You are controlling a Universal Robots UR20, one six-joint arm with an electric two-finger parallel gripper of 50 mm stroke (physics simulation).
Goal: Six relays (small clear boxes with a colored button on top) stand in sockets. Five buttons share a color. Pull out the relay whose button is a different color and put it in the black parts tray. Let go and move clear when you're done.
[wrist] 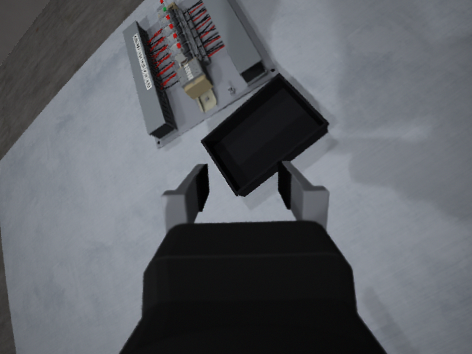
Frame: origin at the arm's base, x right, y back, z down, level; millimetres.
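Where they show: gripper, fingertip midpoint: (243,177).
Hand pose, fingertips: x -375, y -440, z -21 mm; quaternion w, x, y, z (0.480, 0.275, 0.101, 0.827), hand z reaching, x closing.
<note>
Each offset is from my fingertips to the top centre of the thing. "spot": to the spot under its first point.
The relays stand in a row in their sockets on the grey panel at the top left of the wrist view. The odd relay @[dx +428, dy -31, dz +122 mm] (165,9) has a green button and is second from the top edge. The other buttons are red; the nearest red-buttoned relay @[dx +317, dy -38, dz +122 mm] (179,45) is at the lower end of the row. The clear bodies are too small to make out well. The black parts tray @[dx +105, dy +11, dz +156 mm] (270,131) lies below and right of the panel, and its inside is empty. My gripper (243,177) is open and empty, with its fingers above the table by the tray's lower edge, well away from the relays.
The grey panel @[spot: dx +227, dy -96, dz +188 mm] (187,119) carries a left duct @[dx +369, dy -133, dz +148 mm] (148,92) with a white label and a right duct @[dx +356, dy +62, dz +148 mm] (237,42). Red and black wires flank the relay row. A beige end block @[dx +276, dy -41, dz +144 mm] (199,87) sits at its lower end. The table's edge (60,96) runs along the upper left.
</note>
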